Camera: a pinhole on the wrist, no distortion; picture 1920 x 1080 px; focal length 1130.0 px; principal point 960.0 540.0 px. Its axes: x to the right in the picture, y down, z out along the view. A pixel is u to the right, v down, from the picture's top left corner.
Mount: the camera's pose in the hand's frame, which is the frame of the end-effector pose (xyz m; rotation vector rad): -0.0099 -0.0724 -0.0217 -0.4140 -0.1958 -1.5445
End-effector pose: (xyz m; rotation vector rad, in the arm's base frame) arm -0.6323 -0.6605 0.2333 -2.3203 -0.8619 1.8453
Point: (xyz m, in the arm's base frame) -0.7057 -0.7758 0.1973
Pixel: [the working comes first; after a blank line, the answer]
In the camera's frame: -0.0936 -0.0416 0.1773

364 275
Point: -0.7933 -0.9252 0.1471
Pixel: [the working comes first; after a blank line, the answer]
In the camera's frame: -0.1450 -0.0973 0.3409

479 217
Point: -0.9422 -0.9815 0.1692
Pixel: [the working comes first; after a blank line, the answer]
In the camera's frame: -0.0746 -0.1804 0.4591

776 96
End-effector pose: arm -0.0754 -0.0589 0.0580 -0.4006 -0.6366 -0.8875
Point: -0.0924 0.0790 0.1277
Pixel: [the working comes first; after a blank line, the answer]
In the camera's frame: -0.0650 -0.0573 0.1908

575 201
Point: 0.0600 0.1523 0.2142
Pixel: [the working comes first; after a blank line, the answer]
In the camera's frame: -0.1910 0.0161 0.3125

269 598
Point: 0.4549 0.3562 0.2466
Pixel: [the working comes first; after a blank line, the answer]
In the camera's frame: -0.5914 0.0904 0.4934

outside the picture
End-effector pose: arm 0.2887 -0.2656 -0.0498 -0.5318 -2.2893 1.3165
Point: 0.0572 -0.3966 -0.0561
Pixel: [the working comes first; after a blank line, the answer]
In the camera's frame: 0.1042 0.0966 0.2382

1454 998
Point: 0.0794 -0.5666 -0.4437
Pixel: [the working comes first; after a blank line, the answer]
In the camera's frame: -0.0368 -0.1263 0.5700

887 290
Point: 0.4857 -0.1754 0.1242
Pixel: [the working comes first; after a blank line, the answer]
In the camera's frame: -0.0734 -0.0411 -0.2250

behind the camera
